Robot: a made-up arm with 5 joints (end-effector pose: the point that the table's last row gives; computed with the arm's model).
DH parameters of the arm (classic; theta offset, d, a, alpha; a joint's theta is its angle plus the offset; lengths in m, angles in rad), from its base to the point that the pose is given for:
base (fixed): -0.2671 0 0.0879 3.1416
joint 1: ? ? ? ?
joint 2: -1.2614 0 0.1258 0
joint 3: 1.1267 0 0.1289 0
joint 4: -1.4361 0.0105 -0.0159 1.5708
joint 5: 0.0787 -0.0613 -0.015 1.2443
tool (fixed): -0.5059 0.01 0 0
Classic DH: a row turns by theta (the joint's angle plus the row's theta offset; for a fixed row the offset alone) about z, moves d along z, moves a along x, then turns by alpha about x.
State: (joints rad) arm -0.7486 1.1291 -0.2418 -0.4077 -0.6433
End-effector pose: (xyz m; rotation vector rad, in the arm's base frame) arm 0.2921 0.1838 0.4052 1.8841 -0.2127 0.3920
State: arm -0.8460 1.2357 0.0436 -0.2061 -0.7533
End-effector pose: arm 0.2182 0.1463 0.3522 1.5608 0.1817 -0.0126
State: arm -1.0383 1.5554 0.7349 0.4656 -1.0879
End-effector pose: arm 0.0800 0.0045 0.3972 0.0664 0.5401 -0.8178
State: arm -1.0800 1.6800 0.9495 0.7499 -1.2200
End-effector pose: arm 0.0674 -0.0129 0.4482 -0.5808 0.4475 -0.9344
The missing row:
joint 1: -0.2671 -0.5334 0.038 1.5708
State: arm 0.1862 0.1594 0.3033 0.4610 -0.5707
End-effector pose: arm 0.3077 -0.0558 0.5375 1.4777 -0.6453 -0.5562
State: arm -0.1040 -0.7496 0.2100 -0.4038 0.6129
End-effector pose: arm 0.2212 -0.0154 0.7621 0.2655 -1.5794 1.2136
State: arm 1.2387 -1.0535 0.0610 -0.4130 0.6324
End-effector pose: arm 0.0912 -0.0617 0.7962 -1.1267 -1.4072 0.3751
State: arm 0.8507 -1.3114 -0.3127 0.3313 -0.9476
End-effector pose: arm 0.0673 0.0208 0.7746 0.7727 -2.3151 1.2909
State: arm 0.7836 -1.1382 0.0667 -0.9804 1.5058
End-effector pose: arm 0.0604 -0.0050 0.7932 -1.9079 -1.4257 0.1207
